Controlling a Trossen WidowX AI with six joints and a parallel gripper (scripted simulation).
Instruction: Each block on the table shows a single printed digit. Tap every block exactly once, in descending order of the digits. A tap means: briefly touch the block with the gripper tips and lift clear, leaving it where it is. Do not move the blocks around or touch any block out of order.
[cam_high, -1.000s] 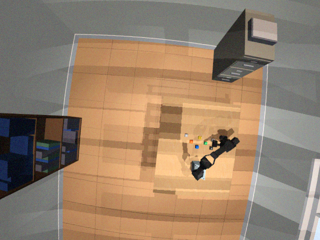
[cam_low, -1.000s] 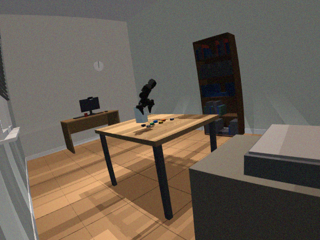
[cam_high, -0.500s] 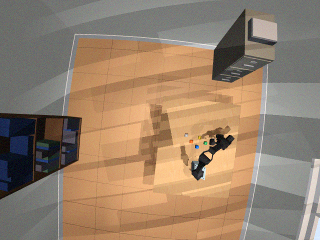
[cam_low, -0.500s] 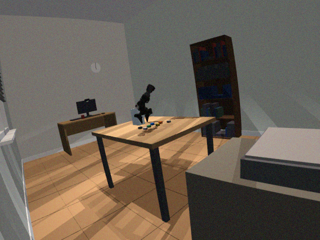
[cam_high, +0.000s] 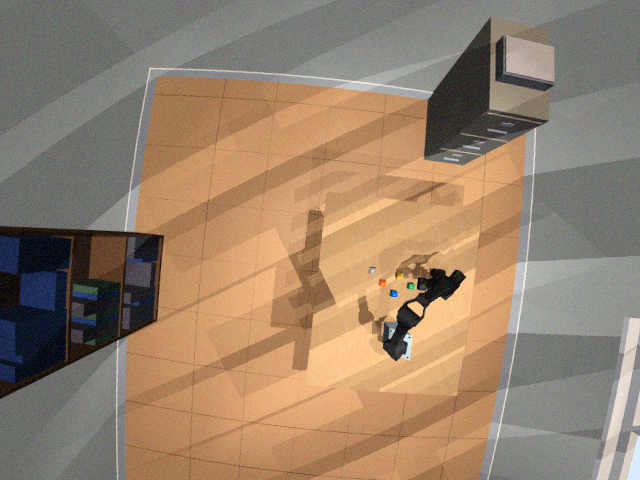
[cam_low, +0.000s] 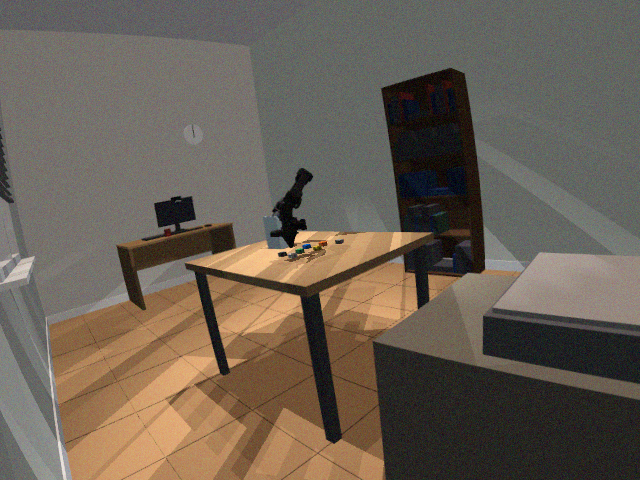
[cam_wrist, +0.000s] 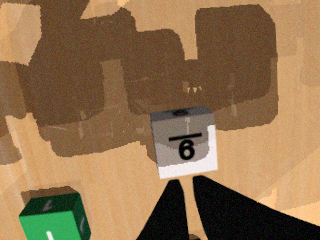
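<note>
My gripper tip is now 1 cm short of the white block, 1 cm to the left of it and 4 cm above it. The rest, counted from my gripper tip: yellow block (1 cm ahead, 15 cm to the left, 4 cm below); then green block (4 cm behind, 8 cm to the left, 4 cm below); then black block (9 cm behind, 4 cm below).
</note>
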